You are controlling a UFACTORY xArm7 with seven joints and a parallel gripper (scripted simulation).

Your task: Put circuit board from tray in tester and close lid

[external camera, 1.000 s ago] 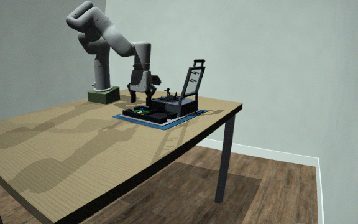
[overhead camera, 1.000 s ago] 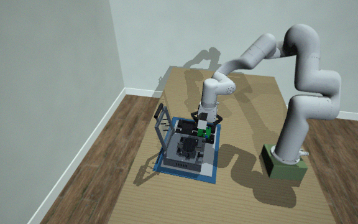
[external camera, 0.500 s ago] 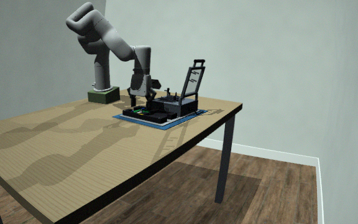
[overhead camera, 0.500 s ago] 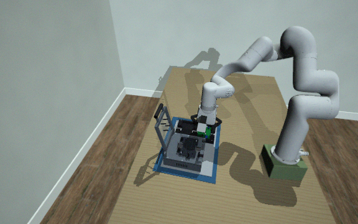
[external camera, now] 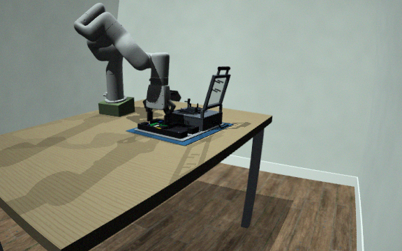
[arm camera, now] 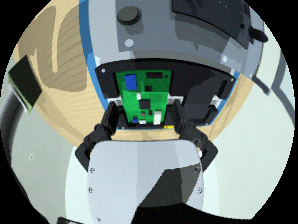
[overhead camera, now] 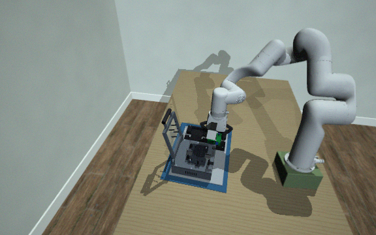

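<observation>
The green circuit board lies 2 cm below my hand. From my hand the other things lie so: lid 21 cm ahead, 14 cm to the left, 14 cm above; then tester plate 9 cm ahead, 16 cm to the left, 3 cm above.
</observation>
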